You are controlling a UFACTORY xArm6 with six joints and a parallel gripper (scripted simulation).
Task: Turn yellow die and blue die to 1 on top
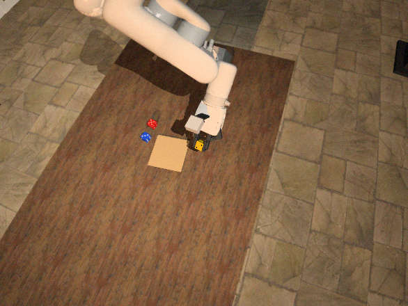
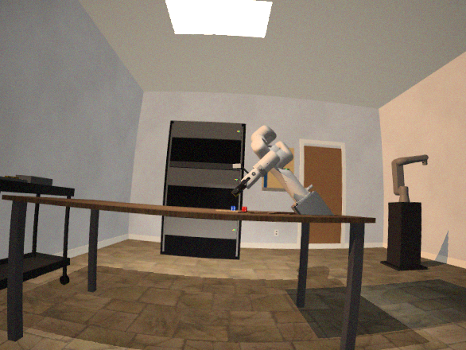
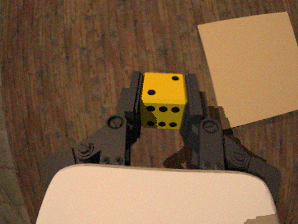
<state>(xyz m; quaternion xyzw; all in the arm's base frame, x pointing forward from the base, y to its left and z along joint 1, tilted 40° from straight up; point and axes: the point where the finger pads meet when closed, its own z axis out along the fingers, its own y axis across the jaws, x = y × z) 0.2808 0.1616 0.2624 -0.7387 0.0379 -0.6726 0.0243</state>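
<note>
Now: the tan mat 13 cm to the right of my hand, 11 cm below it and 5 cm ahead of it. From my hand the other things lie so: yellow die (1 cm below); then red die (26 cm to the right, 9 cm below, 4 cm behind); then blue die (25 cm to the right, 9 cm below, 3 cm ahead).
</note>
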